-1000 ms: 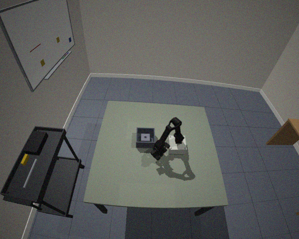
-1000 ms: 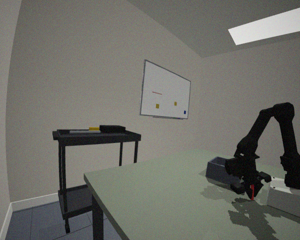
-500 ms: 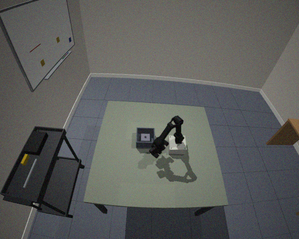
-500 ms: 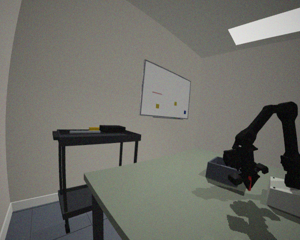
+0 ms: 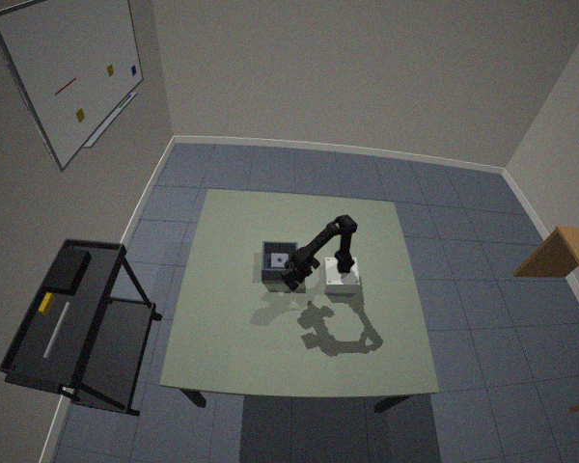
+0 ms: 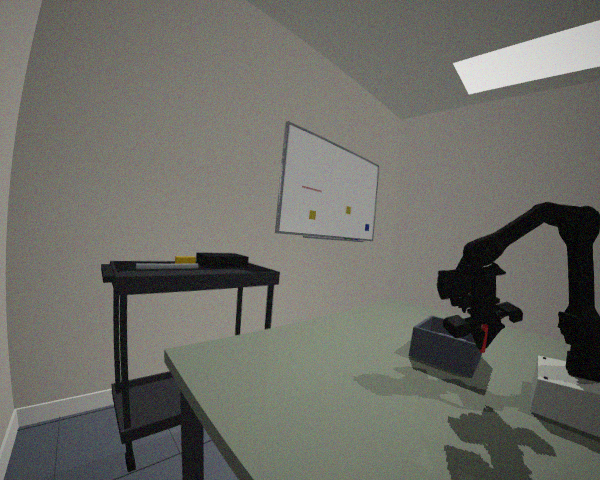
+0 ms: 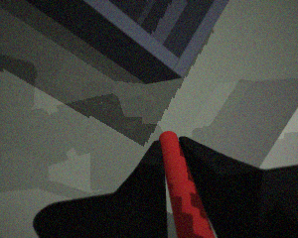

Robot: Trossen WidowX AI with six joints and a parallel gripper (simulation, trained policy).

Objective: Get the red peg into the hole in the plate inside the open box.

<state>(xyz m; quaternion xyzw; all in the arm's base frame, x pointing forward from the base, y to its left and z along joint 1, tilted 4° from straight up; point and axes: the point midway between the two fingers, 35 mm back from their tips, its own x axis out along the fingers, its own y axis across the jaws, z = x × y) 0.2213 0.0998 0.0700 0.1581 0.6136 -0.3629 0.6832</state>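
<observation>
Now: the grey plate 140 mm to the right of my gripper tip, 120 mm ahead of it and 60 mm below it. Round my gripper tip: red peg (30 mm above, 10 mm to the left); then dark box (140 mm to the right, 120 mm ahead, 80 mm below).
</observation>
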